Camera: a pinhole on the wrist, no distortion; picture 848 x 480 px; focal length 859.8 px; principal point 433.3 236.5 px. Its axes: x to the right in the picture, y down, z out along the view. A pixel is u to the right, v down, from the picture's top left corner.
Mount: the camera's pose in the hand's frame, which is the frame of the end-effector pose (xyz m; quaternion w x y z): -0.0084 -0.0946 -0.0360 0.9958 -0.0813 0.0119 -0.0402
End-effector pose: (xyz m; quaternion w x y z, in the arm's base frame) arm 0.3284 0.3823 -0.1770 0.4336 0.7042 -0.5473 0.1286
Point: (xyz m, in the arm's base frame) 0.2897 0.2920 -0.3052
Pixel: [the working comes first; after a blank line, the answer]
In the camera's frame: -0.0393 0.0361 0.1989

263 393
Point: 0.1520 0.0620 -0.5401
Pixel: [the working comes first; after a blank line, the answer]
In the camera's frame: -0.0996 -0.0088 0.5473

277 223
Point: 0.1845 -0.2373 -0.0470
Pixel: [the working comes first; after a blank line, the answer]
In the camera's frame: 0.4152 0.2522 0.5223

outside the picture
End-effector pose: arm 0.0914 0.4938 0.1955 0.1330 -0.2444 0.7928 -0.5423
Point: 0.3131 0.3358 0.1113
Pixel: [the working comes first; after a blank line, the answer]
In the camera's frame: -0.1102 0.0147 0.3034

121 278
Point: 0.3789 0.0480 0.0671
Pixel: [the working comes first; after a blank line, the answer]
In the camera's frame: -0.0154 -0.0812 0.5697

410 114
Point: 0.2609 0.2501 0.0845
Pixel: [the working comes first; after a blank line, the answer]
In the camera's frame: -0.0242 0.0251 0.3607

376 296
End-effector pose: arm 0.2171 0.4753 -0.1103 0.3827 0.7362 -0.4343 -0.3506
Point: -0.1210 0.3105 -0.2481
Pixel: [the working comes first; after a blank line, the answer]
In the camera's frame: 0.0356 0.0867 0.4500

501 402
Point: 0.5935 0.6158 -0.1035
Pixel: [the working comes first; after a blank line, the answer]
In the camera's frame: 0.0340 -0.0298 -0.3317

behind the camera
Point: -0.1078 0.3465 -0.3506
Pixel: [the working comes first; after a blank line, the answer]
In the camera's frame: 0.0350 -0.0223 0.4591

499 195
